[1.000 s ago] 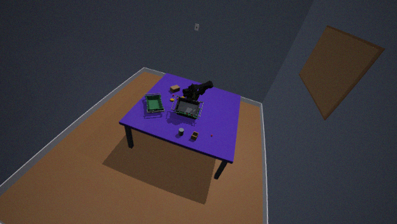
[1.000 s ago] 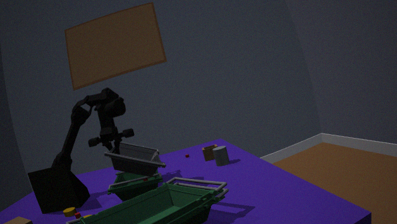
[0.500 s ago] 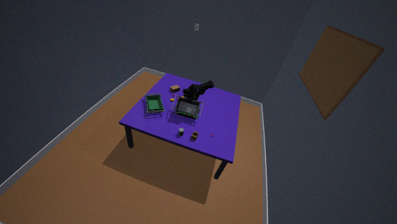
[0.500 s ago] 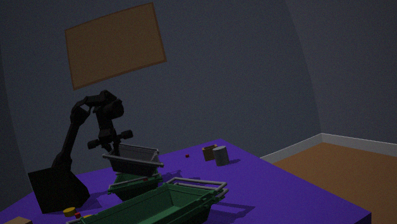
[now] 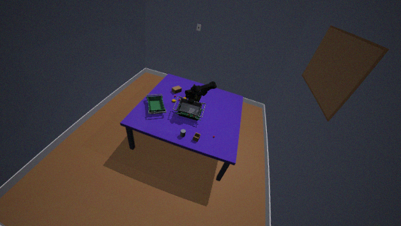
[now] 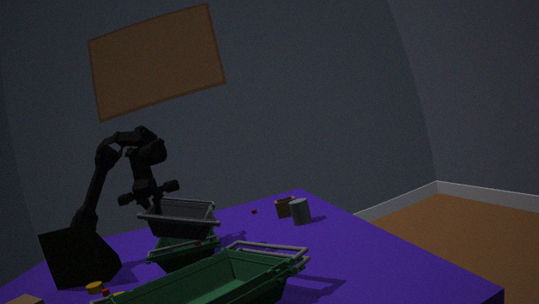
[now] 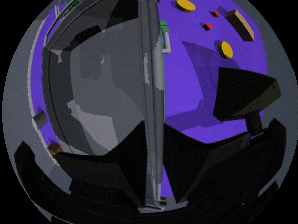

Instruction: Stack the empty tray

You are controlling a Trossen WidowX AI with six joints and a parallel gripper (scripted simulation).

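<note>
My gripper tip is now 8 cm short of the grey tray, 1 cm to the left of it and 1 cm below it. From my gripper tip the other things lie so: tan block (37 cm behind, 27 cm to the right, 9 cm below); then red block (34 cm to the left, 34 cm ahead, 12 cm below).
</note>
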